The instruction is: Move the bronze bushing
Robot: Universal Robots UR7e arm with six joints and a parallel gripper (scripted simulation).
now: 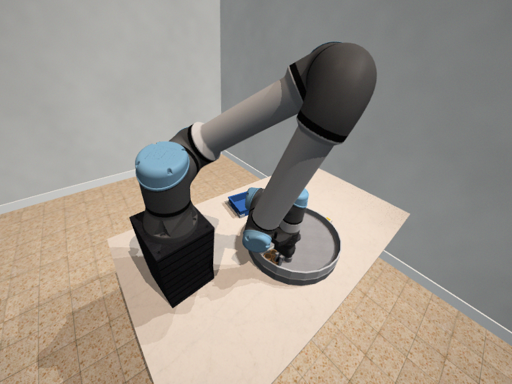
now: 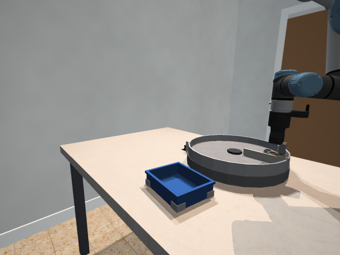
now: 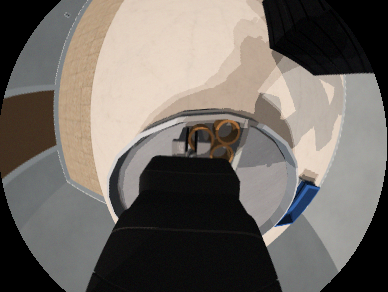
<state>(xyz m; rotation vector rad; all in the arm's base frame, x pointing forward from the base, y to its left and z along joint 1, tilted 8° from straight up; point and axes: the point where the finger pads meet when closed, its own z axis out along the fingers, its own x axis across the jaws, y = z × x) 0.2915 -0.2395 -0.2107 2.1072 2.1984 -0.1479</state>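
Right now my hand is 22 cm short of the blue crate, 40 cm to the right of it and 5 cm above it. Also, from my hand: round grey turntable: 18 cm ahead, 5 cm to the left, 2 cm below.
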